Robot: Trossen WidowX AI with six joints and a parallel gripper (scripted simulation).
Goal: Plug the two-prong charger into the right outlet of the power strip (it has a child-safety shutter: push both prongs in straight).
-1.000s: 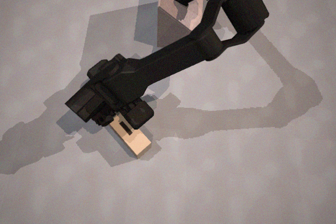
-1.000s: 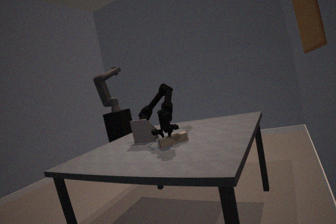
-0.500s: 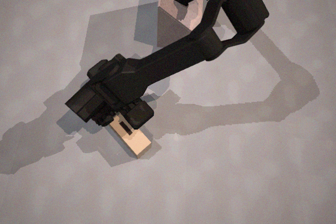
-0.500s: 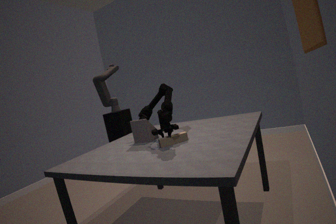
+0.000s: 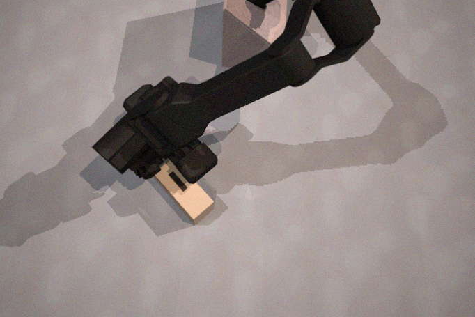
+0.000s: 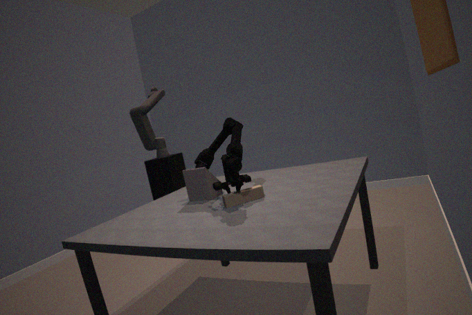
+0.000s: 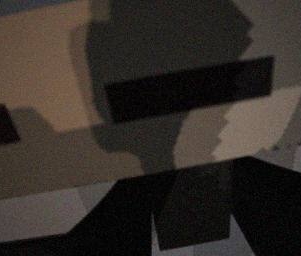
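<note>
Now: gripper tip 1 cm to the left of the dark two-prong charger, 1 cm below it and 1 cm short of it.
</note>
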